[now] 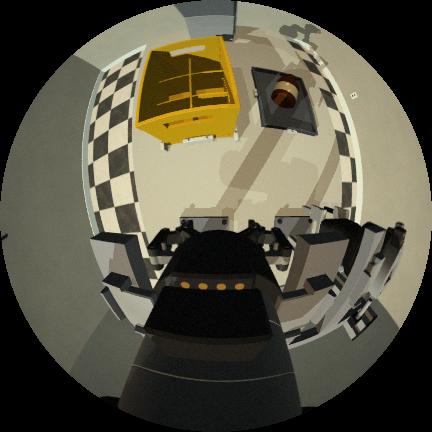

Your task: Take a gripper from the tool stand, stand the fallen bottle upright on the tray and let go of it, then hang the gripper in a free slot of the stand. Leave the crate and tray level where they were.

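Places are measured from the arm's base along level axes (x right, y ahead, z up), in metres.
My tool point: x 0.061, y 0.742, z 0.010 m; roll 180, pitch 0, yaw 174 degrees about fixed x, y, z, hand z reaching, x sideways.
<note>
Behind a point stands the place of what it marks.
A brown bottle (pixel 286 92) @(x -0.157, y 0.437, z -0.272 m) with a cream label lies on its side on the dark tray (pixel 294 119) @(x -0.203, y 0.494, z -0.345 m) at the upper right. The yellow crate (pixel 202 124) @(x 0.075, y 0.550, z -0.247 m) stands upright to the tray's left. At the lower middle, the black linkage gripper (pixel 219 228) sits between the pale holder plates of the tool stand (pixel 318 257) @(x 0.010, y 0.710, z -0.008 m). Its linkages are spread to both sides and nothing shows between them; the fingertips are partly hidden by its body. The arm's black coupling end (pixel 209 315) is close over the gripper's top, where several orange contacts show. Whether they are locked together cannot be told.
Another tool (pixel 342 240) @(x -0.007, y 0.704, z -0.008 m) with a black body hangs among metal stand parts at the right. Checkered strips (pixel 110 152) run along both sides of the table. Small pale brackets (pixel 199 140) @(x 0.095, y 0.561, z -0.330 m) stand by the crate's front. A grey-blue block (pixel 210 25) is at the far edge.
</note>
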